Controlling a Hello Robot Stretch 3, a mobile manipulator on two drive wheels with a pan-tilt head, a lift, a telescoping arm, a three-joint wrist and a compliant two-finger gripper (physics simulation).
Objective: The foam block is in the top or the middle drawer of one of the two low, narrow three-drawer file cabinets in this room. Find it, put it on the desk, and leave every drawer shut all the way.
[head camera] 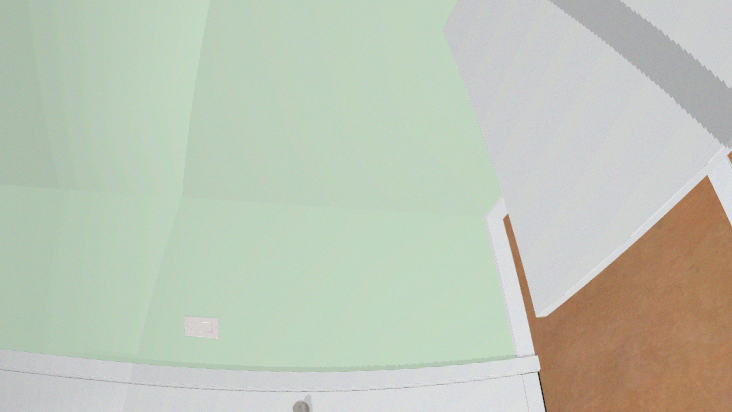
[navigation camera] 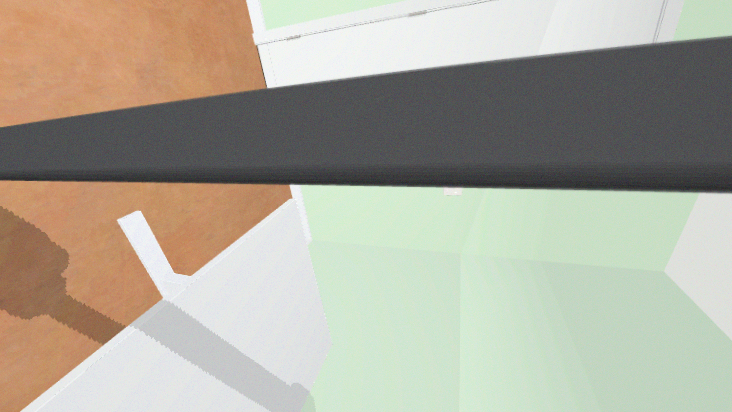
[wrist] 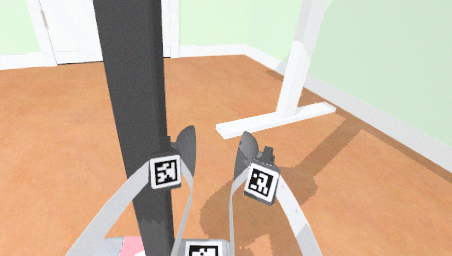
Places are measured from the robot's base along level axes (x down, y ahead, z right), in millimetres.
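Where they show: gripper, between the fingertips: (wrist: 217, 145).
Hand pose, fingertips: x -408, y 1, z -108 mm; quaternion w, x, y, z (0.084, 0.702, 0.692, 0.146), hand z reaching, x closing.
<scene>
Each offset is from my fingertips to the top centre of the thing. "spot": to the spot under its first point. Level surfaces: height alone.
The white desk shows its bare-looking top {dx -313 mm} (head camera: 578, 153) (navigation camera: 256, 296) at the right of the head view and the lower left of the navigation view. In the wrist view its white leg {spot: dy +344, dx +216, dz -713 mm} (wrist: 291, 85) stands on a long floor foot. My gripper (wrist: 217, 145) is open, its two dark fingertips apart with floor behind them; it appears in front of the desk's foot, without touching it. The foam block and the file cabinets do not show in these views.
A white door (head camera: 153, 391) (navigation camera: 358, 58) (wrist: 75, 32) is set in the green wall (head camera: 332, 255). A small wall plate {dy -122, dx -870, dz -1712 mm} (head camera: 201, 327) (navigation camera: 452, 191) is beside it. A dark post (navigation camera: 358, 133) (wrist: 132, 100) of my body crosses two views. Brown floor {dx +407 mm} (wrist: 65, 150) surrounds the desk leg.
</scene>
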